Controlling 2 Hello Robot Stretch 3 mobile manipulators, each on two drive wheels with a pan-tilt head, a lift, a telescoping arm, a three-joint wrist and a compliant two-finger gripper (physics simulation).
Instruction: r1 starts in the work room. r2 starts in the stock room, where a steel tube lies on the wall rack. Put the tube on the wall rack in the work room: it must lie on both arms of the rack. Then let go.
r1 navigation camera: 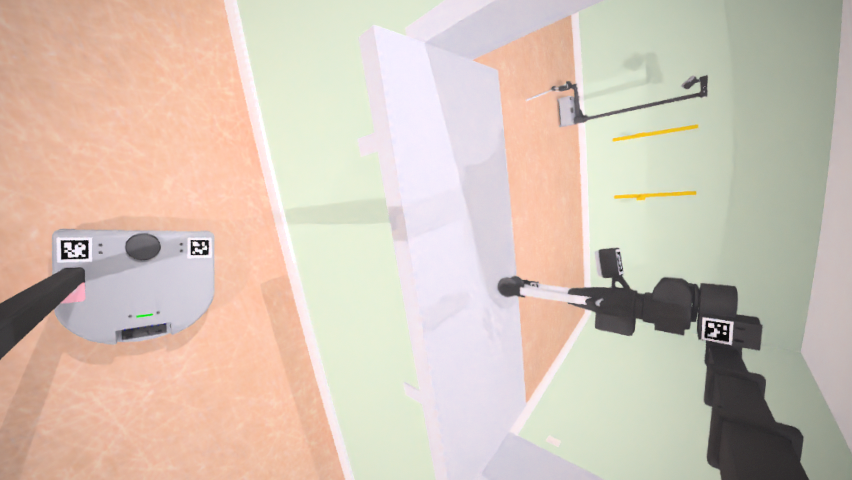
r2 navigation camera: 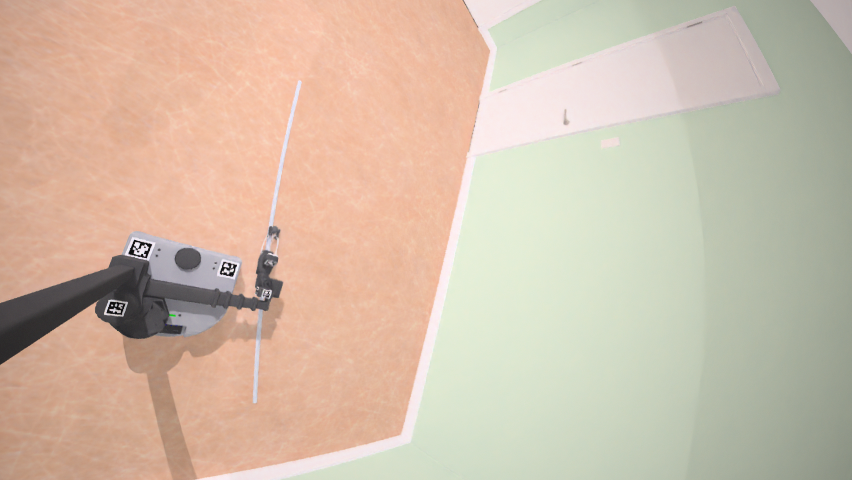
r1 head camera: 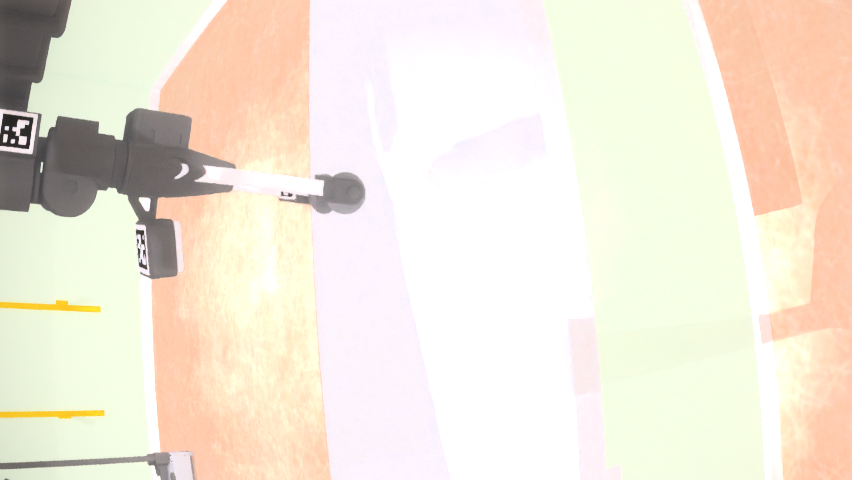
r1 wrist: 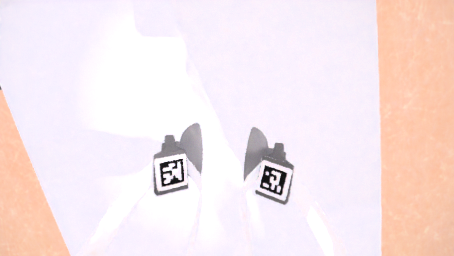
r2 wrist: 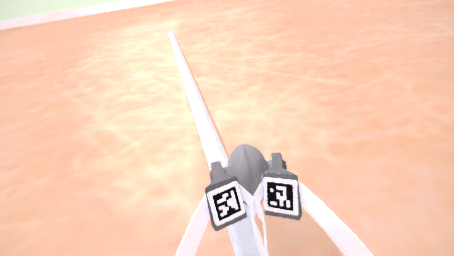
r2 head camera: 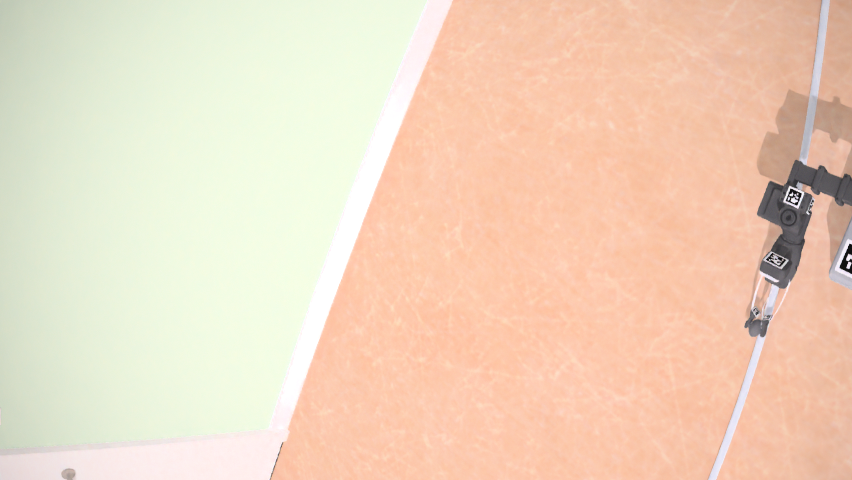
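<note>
The steel tube (r2 head camera: pixel 736 405) (r2 navigation camera: pixel 286 152) (r2 wrist: pixel 195 100) is long, thin and pale and appears to lie on the stock room floor. My r2 gripper (r2 head camera: pixel 757 326) (r2 navigation camera: pixel 273 231) (r2 wrist: pixel 246 170) is low over it, fingertips together; in the r2 wrist view the tube passes beside and beneath the left finger, not between the pads. My r1 gripper (r1 head camera: pixel 342 192) (r1 navigation camera: pixel 509 286) (r1 wrist: pixel 223 155) is open and empty over the pale ledge of the wall opening. Two yellow rack arms (r1 head camera: pixel 59 307) (r1 navigation camera: pixel 655 132) stick out bare from the wall beyond the opening. The work room rack does not show.
The thick pale ledge (r1 navigation camera: pixel 441 238) lies between r1's base (r1 navigation camera: pixel 143 286) and the room beyond. The r2 robot (r1 navigation camera: pixel 566 112) stands near the yellow arms in that room. A closed door (r2 navigation camera: pixel 626 77) and a green wall (r2 navigation camera: pixel 566 298) stand beyond r2.
</note>
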